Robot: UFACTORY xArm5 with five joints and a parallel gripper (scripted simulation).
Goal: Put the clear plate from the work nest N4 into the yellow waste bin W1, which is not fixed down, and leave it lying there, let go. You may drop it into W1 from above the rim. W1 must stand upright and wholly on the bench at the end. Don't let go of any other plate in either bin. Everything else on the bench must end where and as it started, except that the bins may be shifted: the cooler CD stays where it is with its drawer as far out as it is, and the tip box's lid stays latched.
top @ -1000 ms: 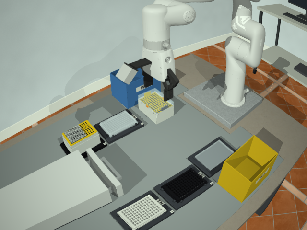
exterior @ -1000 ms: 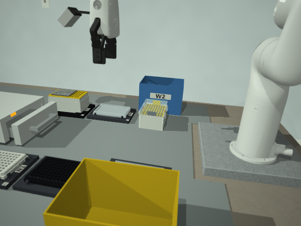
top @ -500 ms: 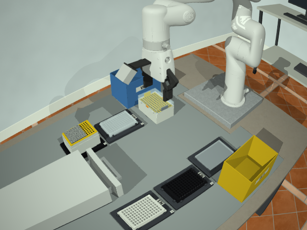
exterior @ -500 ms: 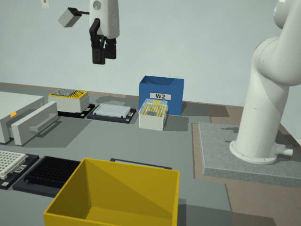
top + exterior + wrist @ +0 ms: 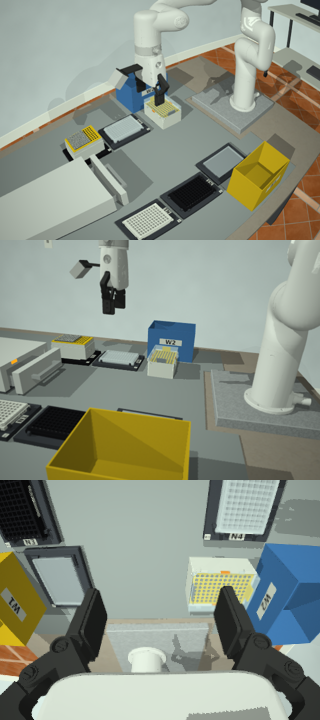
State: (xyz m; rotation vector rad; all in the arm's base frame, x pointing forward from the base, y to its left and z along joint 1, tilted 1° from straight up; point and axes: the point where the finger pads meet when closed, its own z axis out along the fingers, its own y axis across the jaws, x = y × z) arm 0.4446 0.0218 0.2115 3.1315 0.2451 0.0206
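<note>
Right now my hand is 50 mm short of the clear plate, 130 mm to the left of it and 210 mm above it. Also, from my hand: work nest N4 (50 mm ahead, 130 mm to the right, 220 mm below); yellow-topped rack (220 mm ahead, 100 mm to the right, 170 mm below); tip box (110 mm behind, 130 mm to the right, 190 mm below).
</note>
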